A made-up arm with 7 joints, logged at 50 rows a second.
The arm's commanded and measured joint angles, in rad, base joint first. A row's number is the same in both.
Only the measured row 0 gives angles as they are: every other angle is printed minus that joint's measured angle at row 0.
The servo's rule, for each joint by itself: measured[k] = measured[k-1] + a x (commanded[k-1-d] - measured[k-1]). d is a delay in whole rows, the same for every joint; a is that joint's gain. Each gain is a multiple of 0.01, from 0.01 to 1. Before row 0 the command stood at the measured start. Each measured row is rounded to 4 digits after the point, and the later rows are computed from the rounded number. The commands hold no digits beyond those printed.
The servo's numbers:
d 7
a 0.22 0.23 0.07 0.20 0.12 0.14 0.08
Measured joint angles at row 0:
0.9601, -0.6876, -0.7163, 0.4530, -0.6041, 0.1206, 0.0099
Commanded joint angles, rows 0 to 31:
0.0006, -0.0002, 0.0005, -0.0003, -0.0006, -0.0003, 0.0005
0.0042, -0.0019, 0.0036, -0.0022, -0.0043, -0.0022, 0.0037
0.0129, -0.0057, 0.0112, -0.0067, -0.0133, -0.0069, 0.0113
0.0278, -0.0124, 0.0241, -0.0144, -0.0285, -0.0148, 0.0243
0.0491, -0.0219, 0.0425, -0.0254, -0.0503, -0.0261, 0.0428
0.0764, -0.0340, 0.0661, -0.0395, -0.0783, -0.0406, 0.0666
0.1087, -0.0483, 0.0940, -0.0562, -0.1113, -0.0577, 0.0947
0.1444, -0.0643, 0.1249, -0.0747, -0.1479, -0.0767, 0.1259
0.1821, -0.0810, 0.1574, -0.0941, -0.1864, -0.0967, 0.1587
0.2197, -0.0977, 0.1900, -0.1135, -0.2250, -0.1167, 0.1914
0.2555, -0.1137, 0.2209, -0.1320, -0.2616, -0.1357, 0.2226
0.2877, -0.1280, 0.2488, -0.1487, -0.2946, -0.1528, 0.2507
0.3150, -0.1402, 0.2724, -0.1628, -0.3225, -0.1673, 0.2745
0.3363, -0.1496, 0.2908, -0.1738, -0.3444, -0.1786, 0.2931
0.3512, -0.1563, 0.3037, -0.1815, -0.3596, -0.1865, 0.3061
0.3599, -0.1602, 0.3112, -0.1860, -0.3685, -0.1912, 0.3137
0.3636, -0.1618, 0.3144, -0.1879, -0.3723, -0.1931, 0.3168
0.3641, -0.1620, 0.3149, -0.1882, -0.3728, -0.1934, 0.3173
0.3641, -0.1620, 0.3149, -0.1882, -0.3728, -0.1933, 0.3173
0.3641, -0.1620, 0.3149, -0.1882, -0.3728, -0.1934, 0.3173
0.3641, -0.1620, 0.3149, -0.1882, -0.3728, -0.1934, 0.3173
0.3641, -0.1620, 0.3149, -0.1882, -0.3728, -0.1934, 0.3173
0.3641, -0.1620, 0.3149, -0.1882, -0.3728, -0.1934, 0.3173
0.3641, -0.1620, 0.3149, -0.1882, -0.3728, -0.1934, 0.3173
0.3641, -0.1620, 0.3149, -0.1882, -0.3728, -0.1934, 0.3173
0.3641, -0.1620, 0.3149, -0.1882, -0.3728, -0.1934, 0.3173
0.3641, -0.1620, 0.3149, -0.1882, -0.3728, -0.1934, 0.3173
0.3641, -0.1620, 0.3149, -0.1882, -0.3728, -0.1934, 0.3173
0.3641, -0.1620, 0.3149, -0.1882, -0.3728, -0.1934, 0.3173
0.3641, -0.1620, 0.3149, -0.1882, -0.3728, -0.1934, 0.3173
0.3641, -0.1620, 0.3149, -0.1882, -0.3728, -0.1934, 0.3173
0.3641, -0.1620, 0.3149, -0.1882, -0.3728, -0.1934, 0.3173
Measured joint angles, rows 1 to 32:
0.0000, 0.0000, 0.0000, 0.0000, 0.0000, 0.0000, 0.0000
0.0000, 0.0000, 0.0000, 0.0000, 0.0000, 0.0000, 0.0000
0.0000, 0.0000, 0.0000, 0.0000, 0.0000, 0.0000, 0.0000
0.0000, 0.0000, 0.0000, 0.0000, 0.0000, 0.0000, 0.0000
0.0000, 0.0000, 0.0000, 0.0000, 0.0000, 0.0000, 0.0000
0.0000, 0.0000, 0.0000, 0.0000, 0.0000, 0.0000, 0.0000
0.0000, 0.0000, 0.0000, 0.0000, 0.0000, 0.0000, 0.0000
0.0001, 0.0000, 0.0000, -0.0001, -0.0001, 0.0000, 0.0000
0.0010, -0.0004, 0.0003, -0.0005, -0.0006, -0.0003, 0.0003
0.0036, -0.0016, 0.0011, -0.0017, -0.0021, -0.0012, 0.0012
0.0089, -0.0041, 0.0027, -0.0042, -0.0053, -0.0031, 0.0030
0.0177, -0.0082, 0.0055, -0.0084, -0.0107, -0.0063, 0.0062
0.0306, -0.0141, 0.0097, -0.0146, -0.0188, -0.0111, 0.0110
0.0478, -0.0220, 0.0156, -0.0229, -0.0299, -0.0176, 0.0177
0.0691, -0.0317, 0.0233, -0.0333, -0.0441, -0.0259, 0.0264
0.0940, -0.0430, 0.0327, -0.0455, -0.0612, -0.0358, 0.0370
0.1217, -0.0556, 0.0437, -0.0591, -0.0809, -0.0471, 0.0494
0.1511, -0.0690, 0.0561, -0.0737, -0.1026, -0.0595, 0.0633
0.1812, -0.0826, 0.0696, -0.0887, -0.1256, -0.0726, 0.0783
0.2106, -0.0958, 0.0838, -0.1035, -0.1492, -0.0859, 0.0940
0.2383, -0.1082, 0.0983, -0.1176, -0.1726, -0.0989, 0.1099
0.2631, -0.1193, 0.1127, -0.1304, -0.1950, -0.1112, 0.1256
0.2844, -0.1287, 0.1266, -0.1415, -0.2158, -0.1224, 0.1406
0.3018, -0.1363, 0.1397, -0.1508, -0.2346, -0.1323, 0.1547
0.3155, -0.1422, 0.1520, -0.1583, -0.2512, -0.1409, 0.1677
0.3262, -0.1468, 0.1634, -0.1643, -0.2658, -0.1482, 0.1797
0.3345, -0.1503, 0.1740, -0.1691, -0.2786, -0.1545, 0.1907
0.3410, -0.1530, 0.1839, -0.1729, -0.2899, -0.1599, 0.2008
0.3461, -0.1551, 0.1931, -0.1760, -0.2998, -0.1646, 0.2101
0.3501, -0.1567, 0.2016, -0.1784, -0.3086, -0.1686, 0.2187
0.3532, -0.1579, 0.2095, -0.1804, -0.3163, -0.1721, 0.2266
0.3556, -0.1588, 0.2169, -0.1820, -0.3231, -0.1751, 0.2339

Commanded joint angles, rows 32 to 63:
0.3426, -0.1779, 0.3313, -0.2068, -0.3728, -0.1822, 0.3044
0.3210, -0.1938, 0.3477, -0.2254, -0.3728, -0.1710, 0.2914
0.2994, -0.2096, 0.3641, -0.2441, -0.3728, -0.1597, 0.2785
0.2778, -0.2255, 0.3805, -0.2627, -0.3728, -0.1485, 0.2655
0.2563, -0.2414, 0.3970, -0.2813, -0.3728, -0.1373, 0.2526
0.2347, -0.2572, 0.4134, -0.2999, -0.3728, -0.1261, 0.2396
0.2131, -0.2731, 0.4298, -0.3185, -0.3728, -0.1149, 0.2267
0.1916, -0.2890, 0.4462, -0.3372, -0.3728, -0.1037, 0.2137
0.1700, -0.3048, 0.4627, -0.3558, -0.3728, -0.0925, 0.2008
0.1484, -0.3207, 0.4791, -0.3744, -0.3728, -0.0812, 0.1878
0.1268, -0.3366, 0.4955, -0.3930, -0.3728, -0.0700, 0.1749
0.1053, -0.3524, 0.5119, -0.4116, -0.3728, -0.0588, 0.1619
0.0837, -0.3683, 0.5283, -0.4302, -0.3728, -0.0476, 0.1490
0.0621, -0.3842, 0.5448, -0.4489, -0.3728, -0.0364, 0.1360
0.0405, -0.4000, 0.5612, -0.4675, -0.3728, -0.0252, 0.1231
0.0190, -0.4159, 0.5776, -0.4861, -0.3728, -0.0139, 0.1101
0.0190, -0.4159, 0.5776, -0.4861, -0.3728, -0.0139, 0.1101
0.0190, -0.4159, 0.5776, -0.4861, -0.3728, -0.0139, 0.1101
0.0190, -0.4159, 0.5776, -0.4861, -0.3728, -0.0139, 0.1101
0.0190, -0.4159, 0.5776, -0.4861, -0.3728, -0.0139, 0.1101
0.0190, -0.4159, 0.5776, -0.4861, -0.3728, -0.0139, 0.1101
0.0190, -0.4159, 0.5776, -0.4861, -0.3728, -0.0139, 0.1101
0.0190, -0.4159, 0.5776, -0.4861, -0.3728, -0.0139, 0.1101
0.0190, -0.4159, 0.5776, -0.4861, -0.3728, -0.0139, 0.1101
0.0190, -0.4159, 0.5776, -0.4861, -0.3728, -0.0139, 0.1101
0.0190, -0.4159, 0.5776, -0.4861, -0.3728, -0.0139, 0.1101
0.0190, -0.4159, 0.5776, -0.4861, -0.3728, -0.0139, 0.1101
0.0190, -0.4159, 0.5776, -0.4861, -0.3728, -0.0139, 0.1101
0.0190, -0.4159, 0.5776, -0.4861, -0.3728, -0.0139, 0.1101
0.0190, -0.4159, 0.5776, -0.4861, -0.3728, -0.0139, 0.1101
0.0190, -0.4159, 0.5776, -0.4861, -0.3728, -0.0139, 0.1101
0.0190, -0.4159, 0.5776, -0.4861, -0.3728, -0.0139, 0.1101
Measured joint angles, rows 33 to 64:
0.3575, -0.1595, 0.2238, -0.1832, -0.3291, -0.1777, 0.2406
0.3590, -0.1601, 0.2302, -0.1842, -0.3343, -0.1799, 0.2467
0.3601, -0.1605, 0.2361, -0.1850, -0.3389, -0.1818, 0.2523
0.3610, -0.1608, 0.2416, -0.1856, -0.3430, -0.1834, 0.2575
0.3617, -0.1611, 0.2467, -0.1861, -0.3466, -0.1848, 0.2623
0.3622, -0.1613, 0.2515, -0.1865, -0.3497, -0.1860, 0.2667
0.3626, -0.1615, 0.2559, -0.1868, -0.3525, -0.1870, 0.2707
0.3582, -0.1653, 0.2612, -0.1908, -0.3549, -0.1863, 0.2734
0.3500, -0.1719, 0.2673, -0.1977, -0.3570, -0.1842, 0.2748
0.3389, -0.1806, 0.2741, -0.2070, -0.3589, -0.1808, 0.2751
0.3255, -0.1909, 0.2815, -0.2181, -0.3606, -0.1763, 0.2743
0.3103, -0.2025, 0.2896, -0.2307, -0.3621, -0.1708, 0.2726
0.2937, -0.2151, 0.2983, -0.2445, -0.3634, -0.1645, 0.2700
0.2760, -0.2284, 0.3075, -0.2593, -0.3645, -0.1576, 0.2665
0.2574, -0.2423, 0.3172, -0.2749, -0.3655, -0.1501, 0.2623
0.2382, -0.2567, 0.3274, -0.2911, -0.3664, -0.1420, 0.2574
0.2184, -0.2714, 0.3380, -0.3078, -0.3672, -0.1335, 0.2518
0.1982, -0.2864, 0.3490, -0.3248, -0.3679, -0.1246, 0.2456
0.1778, -0.3016, 0.3604, -0.3422, -0.3685, -0.1154, 0.2389
0.1571, -0.3169, 0.3722, -0.3598, -0.3690, -0.1059, 0.2317
0.1362, -0.3324, 0.3843, -0.3776, -0.3695, -0.0962, 0.2240
0.1151, -0.3479, 0.3967, -0.3956, -0.3699, -0.0863, 0.2159
0.0940, -0.3635, 0.4094, -0.4137, -0.3702, -0.0762, 0.2074
0.0775, -0.3756, 0.4212, -0.4282, -0.3705, -0.0675, 0.1996
0.0646, -0.3849, 0.4321, -0.4398, -0.3708, -0.0600, 0.1924
0.0546, -0.3920, 0.4423, -0.4491, -0.3710, -0.0535, 0.1858
0.0468, -0.3975, 0.4518, -0.4565, -0.3712, -0.0480, 0.1797
0.0407, -0.4017, 0.4606, -0.4624, -0.3714, -0.0432, 0.1741
0.0359, -0.4050, 0.4688, -0.4671, -0.3716, -0.0391, 0.1690
0.0322, -0.4075, 0.4764, -0.4709, -0.3717, -0.0356, 0.1643
0.0293, -0.4094, 0.4835, -0.4739, -0.3718, -0.0326, 0.1600
0.0270, -0.4109, 0.4901, -0.4763, -0.3719, -0.0300, 0.1560

